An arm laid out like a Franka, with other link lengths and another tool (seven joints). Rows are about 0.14 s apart.
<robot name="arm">
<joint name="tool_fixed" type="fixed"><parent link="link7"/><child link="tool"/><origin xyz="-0.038 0.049 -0.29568" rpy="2.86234 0 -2.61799"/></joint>
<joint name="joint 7" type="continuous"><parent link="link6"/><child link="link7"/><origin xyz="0.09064 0 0"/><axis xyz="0 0 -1"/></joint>
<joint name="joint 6" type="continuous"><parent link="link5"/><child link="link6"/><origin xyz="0 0 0"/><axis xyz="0 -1 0"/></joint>
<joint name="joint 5" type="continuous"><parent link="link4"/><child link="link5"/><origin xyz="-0.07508 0 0.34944"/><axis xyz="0 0 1"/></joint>
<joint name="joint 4" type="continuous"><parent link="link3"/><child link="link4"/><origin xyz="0.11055 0 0"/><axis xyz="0 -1 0"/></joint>
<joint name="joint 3" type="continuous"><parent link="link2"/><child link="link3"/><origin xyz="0 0 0.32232"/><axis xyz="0 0 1"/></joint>
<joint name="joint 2" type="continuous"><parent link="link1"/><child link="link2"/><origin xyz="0 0 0"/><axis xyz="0 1 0"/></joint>
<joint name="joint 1" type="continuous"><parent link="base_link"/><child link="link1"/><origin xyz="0 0 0.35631"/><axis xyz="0 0 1"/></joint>
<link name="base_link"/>
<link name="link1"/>
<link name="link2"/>
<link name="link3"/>
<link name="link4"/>
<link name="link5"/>
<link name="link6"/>
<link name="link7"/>
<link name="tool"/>
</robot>
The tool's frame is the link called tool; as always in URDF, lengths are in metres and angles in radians. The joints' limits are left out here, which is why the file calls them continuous.
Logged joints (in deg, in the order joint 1, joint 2, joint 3, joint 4, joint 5, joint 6, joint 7), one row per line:
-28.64 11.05 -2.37 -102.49 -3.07 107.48 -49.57
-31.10 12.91 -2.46 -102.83 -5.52 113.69 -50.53
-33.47 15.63 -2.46 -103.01 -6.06 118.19 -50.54
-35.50 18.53 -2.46 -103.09 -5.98 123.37 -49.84
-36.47 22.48 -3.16 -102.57 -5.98 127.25 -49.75
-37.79 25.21 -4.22 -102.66 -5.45 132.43 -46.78
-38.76 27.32 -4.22 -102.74 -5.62 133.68 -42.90
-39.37 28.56 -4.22 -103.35 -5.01 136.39 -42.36
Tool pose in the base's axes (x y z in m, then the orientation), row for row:
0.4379 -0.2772 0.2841 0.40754 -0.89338 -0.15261 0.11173
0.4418 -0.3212 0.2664 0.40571 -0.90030 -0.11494 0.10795
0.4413 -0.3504 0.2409 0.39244 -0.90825 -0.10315 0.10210
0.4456 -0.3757 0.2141 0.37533 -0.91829 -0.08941 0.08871
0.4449 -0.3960 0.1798 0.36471 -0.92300 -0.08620 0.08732
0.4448 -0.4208 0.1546 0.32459 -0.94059 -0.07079 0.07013
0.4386 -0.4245 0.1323 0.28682 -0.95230 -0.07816 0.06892
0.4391 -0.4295 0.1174 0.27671 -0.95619 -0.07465 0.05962
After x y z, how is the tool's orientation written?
As a quaternion, x y z w.
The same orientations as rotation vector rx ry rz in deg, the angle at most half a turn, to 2 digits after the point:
68.56 -150.29 -25.67
68.40 -151.78 -19.38
66.39 -153.64 -17.45
63.99 -156.56 -15.24
62.23 -157.49 -14.71
55.95 -162.14 -12.20
49.48 -164.28 -13.48
48.00 -165.87 -12.95

